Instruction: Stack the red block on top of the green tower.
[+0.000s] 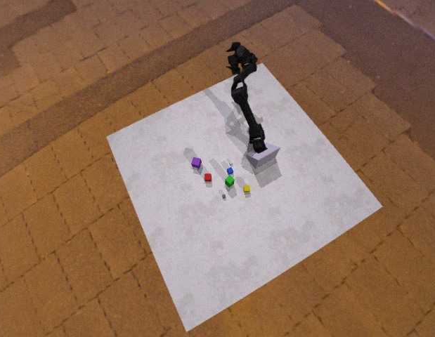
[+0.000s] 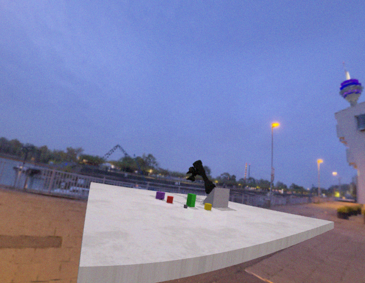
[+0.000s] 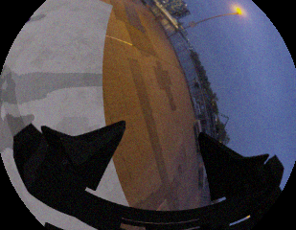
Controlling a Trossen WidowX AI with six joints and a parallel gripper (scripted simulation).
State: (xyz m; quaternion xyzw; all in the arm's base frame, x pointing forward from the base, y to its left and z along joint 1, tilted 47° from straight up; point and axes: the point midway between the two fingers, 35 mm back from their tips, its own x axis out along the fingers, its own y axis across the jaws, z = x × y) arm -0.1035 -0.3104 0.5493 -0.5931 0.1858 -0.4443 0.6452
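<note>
Now: the red block 44 cm ahead of my gripper tip, 65 cm to the left of it and 18 cm below it. From my gripper tip the other things lie so: yellow block: 26 cm ahead, 81 cm to the left, 19 cm below; blue block: 30 cm ahead, 67 cm to the left, 19 cm below; purple block: 46 cm ahead, 53 cm to the left, 18 cm below.
</note>
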